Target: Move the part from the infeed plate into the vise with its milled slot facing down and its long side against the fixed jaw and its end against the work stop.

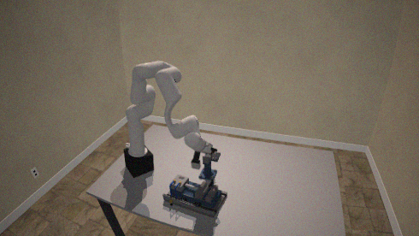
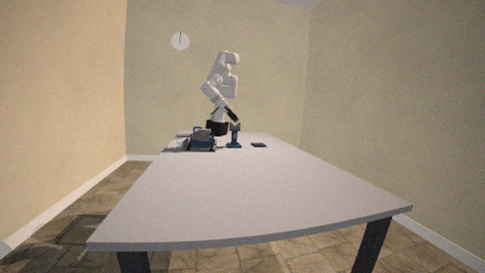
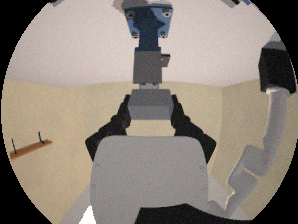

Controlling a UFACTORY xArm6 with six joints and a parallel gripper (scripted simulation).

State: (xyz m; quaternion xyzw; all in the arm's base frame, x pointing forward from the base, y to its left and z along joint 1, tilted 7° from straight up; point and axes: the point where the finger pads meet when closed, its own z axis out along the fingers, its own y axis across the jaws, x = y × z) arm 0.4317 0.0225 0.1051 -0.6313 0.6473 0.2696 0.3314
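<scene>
My hand is 1 cm to the right of the part. Round my hand: vise 20 cm to the right, 15 cm below, 1 cm behind; dark infeed plate 20 cm to the left, 19 cm below, 1 cm behind.
</scene>
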